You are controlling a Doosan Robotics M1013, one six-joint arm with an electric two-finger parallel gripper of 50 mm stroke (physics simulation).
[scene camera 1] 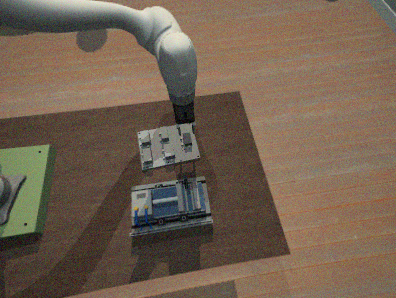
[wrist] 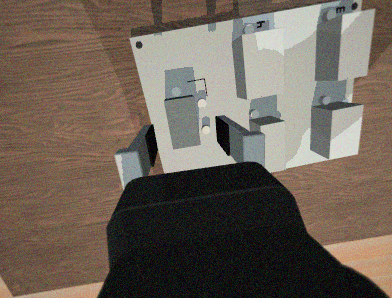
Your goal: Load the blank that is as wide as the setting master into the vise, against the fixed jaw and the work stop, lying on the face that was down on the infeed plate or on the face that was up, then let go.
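Frame: origin at the arm's base, x ahead, y left, z up, level; millimetres.
Seen in the pictures: gripper, fingertip midpoint: (scene camera 1: pixel 186 132) (wrist: pixel 186 133).
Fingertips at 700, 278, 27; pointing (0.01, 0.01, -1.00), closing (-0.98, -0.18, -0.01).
Pixels of each thing's top centre, then the offset from my fingertips to it, as dx, dy, dz. Level surfaces: height alone.
- darker grey block, top centre: (wrist: pixel 183 124) (scene camera 1: pixel 187 138) +0, +4, -55
- pale plate, top centre: (wrist: pixel 254 106) (scene camera 1: pixel 168 144) -87, -18, -80
- vise, top centre: (scene camera 1: pixel 168 199) -53, -286, +11
- dark brown mat, surface height: dz -88
My gripper (scene camera 1: pixel 186 127) (wrist: pixel 186 133) is open and empty. In the wrist view its fingers are apart above a darker grey block (scene camera 1: pixel 187 139) (wrist: pixel 182 122), which lies on the pale plate (scene camera 1: pixel 156 150) (wrist: pixel 150 60) beside a black corner mark and two small round pins. Several paler blocks stand on the same plate, among them a long one (scene camera 1: pixel 169 158) (wrist: pixel 265 65) and a short one (wrist: pixel 272 142). I cannot tell by sight which block is the setting master. The vise (scene camera 1: pixel 165 201) stands below the plate in the scene view; no block can be made out between its jaws.
A green board (scene camera 1: pixel 37 190) with a grey shape on it is at the left of the scene view. Blue posts with yellow tips (scene camera 1: pixel 146 216) stand at the vise's left end. Plate and vise rest on a dark brown mat (scene camera 1: pixel 245 200), with shadows beside them.
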